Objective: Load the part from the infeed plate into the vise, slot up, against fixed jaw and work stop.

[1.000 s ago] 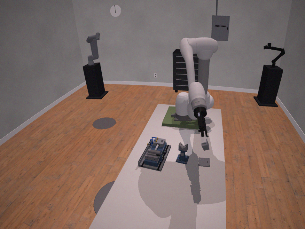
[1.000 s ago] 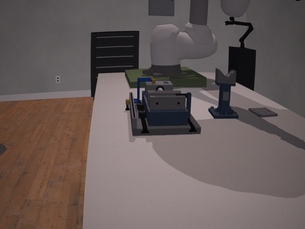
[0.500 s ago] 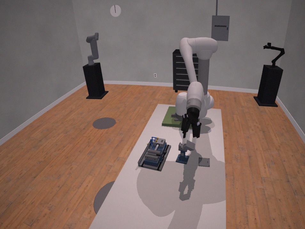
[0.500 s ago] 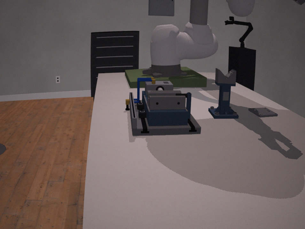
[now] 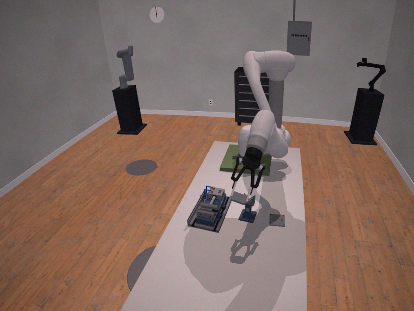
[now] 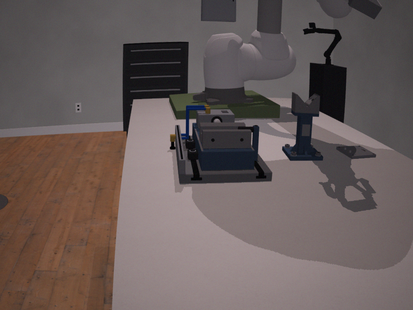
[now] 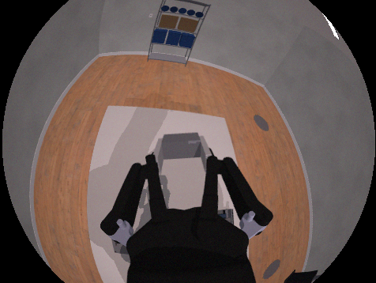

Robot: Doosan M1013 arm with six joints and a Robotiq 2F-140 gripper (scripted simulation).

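Now: the grey part 20 mm ahead of my hand, 10 mm to the right of it and 20 mm below it. The rest, counted from my hand: vise (270 mm behind, 190 mm to the right, 360 mm below).
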